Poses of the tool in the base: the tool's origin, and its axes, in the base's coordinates. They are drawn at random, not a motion.
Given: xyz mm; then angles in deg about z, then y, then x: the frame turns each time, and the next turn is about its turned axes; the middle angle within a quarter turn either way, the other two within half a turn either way.
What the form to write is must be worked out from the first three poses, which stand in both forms.
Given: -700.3 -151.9 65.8 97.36 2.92 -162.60
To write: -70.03 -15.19 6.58 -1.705 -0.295 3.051
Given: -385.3 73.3 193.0 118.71 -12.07 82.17
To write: -38.53 7.33 19.30 3.099 1.081 -1.284
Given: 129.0 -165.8 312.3 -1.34 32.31 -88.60
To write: 12.90 -16.58 31.23 0.563 0.036 -1.550
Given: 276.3 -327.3 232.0 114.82 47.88 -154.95
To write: 27.63 -32.73 23.20 -1.858 -0.102 2.228
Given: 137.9 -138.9 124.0 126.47 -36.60 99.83
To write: 13.79 -13.89 12.40 -2.347 0.821 -1.773
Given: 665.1 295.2 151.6 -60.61 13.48 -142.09
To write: 66.51 29.52 15.16 1.009 0.461 -2.600
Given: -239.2 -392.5 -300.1 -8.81 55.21 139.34
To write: -23.92 -39.25 -30.01 -0.632 -0.797 2.239
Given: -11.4 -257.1 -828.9 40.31 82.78 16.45
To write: -1.14 -25.71 -82.89 1.339 1.140 -1.278
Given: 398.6 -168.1 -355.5 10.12 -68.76 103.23
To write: 39.86 -16.81 -35.55 1.175 0.391 1.661
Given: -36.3 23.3 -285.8 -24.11 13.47 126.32
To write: -3.63 2.33 -28.58 0.079 -0.472 2.274
